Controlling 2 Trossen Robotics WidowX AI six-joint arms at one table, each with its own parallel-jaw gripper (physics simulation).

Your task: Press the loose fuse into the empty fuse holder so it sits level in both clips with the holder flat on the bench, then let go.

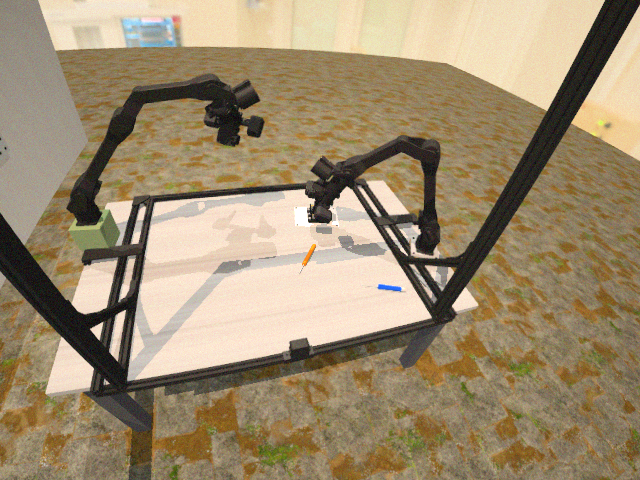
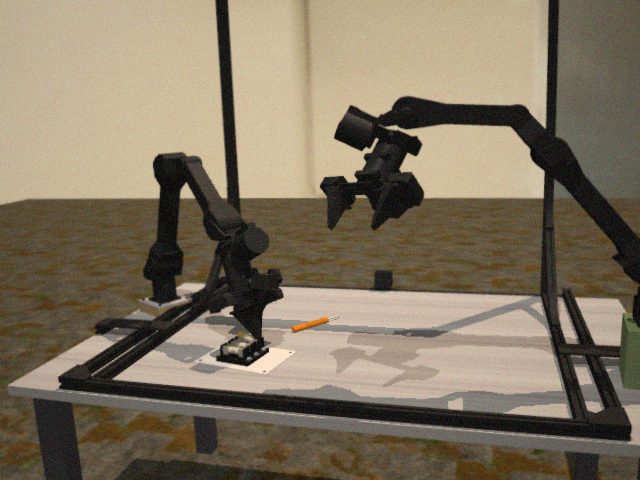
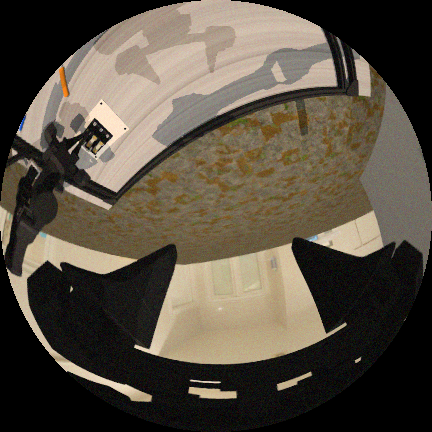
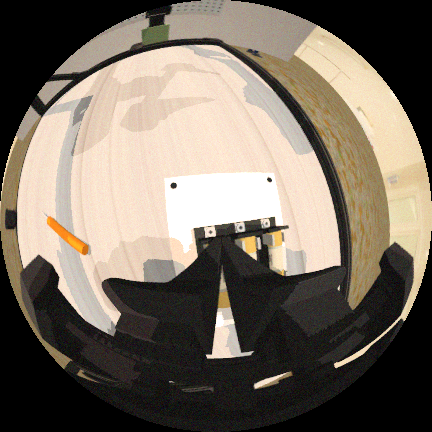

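The black fuse holder sits flat on its white base plate at the back of the table. Two fuses sit in its middle and right slots. My right gripper is shut, its tips pressing straight down on the holder's left slot. The fuse there is mostly hidden under the tips; a yellowish piece shows just below them. My left gripper is open and empty, high above the table's back left.
An orange screwdriver lies mid-table in front of the holder. A blue screwdriver lies at the right. Black frame rails border the table, and a green block stands under the left arm's base.
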